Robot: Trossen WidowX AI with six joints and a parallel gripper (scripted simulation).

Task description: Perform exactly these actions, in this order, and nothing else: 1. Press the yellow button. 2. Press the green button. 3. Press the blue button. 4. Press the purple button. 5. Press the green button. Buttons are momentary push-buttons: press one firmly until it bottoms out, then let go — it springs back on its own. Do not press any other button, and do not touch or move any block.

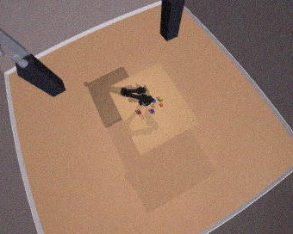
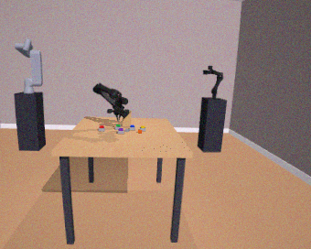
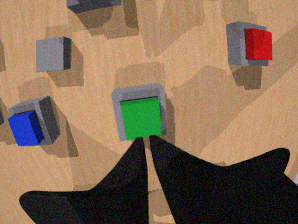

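Now: gripper tip 4 cm above the green button. From my gripper tip the other things lie so: blue button (12 cm to the left, 4 cm below, 1 cm ahead); purple button (14 cm ahead, 4 cm below, 3 cm to the left); red piece (14 cm to the right, 6 cm ahead, 4 cm below).
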